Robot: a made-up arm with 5 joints. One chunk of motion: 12 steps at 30 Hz.
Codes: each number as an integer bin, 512 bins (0 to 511) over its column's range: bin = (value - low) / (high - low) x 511, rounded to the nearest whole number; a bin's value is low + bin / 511 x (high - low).
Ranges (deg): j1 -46..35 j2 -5..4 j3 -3..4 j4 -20..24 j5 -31..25
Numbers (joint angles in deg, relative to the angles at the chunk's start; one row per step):
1: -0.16 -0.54 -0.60 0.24 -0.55
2: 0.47 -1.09 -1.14 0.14 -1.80
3: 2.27 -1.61 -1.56 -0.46 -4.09
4: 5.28 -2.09 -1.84 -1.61 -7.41
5: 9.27 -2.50 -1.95 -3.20 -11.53
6: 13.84 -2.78 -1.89 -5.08 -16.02
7: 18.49 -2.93 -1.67 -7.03 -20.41
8: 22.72 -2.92 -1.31 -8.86 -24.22
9: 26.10 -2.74 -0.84 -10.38 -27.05
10: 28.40 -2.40 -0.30 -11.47 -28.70
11: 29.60 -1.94 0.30 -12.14 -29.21
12: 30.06 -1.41 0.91 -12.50 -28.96
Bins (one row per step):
1: 289 253 175 235 278
2: 293 222 136 234 266
3: 305 192 105 227 246
4: 324 165 85 214 215
5: 349 142 77 195 178
6: 378 126 81 173 137
7: 407 118 97 151 97
8: 434 118 123 129 62
9: 455 128 158 112 36
10: 469 148 197 99 21
11: 477 174 241 91 16
12: 480 204 285 87 19

